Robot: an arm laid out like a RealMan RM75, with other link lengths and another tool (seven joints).
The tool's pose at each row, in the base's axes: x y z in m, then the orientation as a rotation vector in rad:
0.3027, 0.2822, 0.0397, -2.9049, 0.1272, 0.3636
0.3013, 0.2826, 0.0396, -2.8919, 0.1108, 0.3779
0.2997, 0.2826, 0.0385, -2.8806, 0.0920, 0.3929
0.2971, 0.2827, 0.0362, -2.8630, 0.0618, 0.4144
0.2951, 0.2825, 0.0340, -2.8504, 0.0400, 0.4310
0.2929, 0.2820, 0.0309, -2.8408, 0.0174, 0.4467
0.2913, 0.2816, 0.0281, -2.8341, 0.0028, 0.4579
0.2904, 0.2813, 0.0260, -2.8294, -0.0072, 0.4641
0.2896, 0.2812, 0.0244, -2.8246, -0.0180, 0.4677
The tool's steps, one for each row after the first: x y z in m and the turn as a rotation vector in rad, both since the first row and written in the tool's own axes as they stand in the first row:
-0.0014, -0.0002, 0.0005, 0.0099, -0.0123, -0.0110
-0.0026, 0.0002, 0.0019, 0.0178, -0.0252, -0.0234
-0.0046, 0.0008, 0.0047, 0.0299, -0.0441, -0.0436
-0.0059, 0.0017, 0.0072, 0.0380, -0.0586, -0.0581
-0.0072, 0.0030, 0.0106, 0.0430, -0.0721, -0.0730
-0.0080, 0.0041, 0.0135, 0.0464, -0.0817, -0.0826
-0.0084, 0.0049, 0.0157, 0.0491, -0.0873, -0.0893
-0.0087, 0.0054, 0.0173, 0.0522, -0.0912, -0.0968

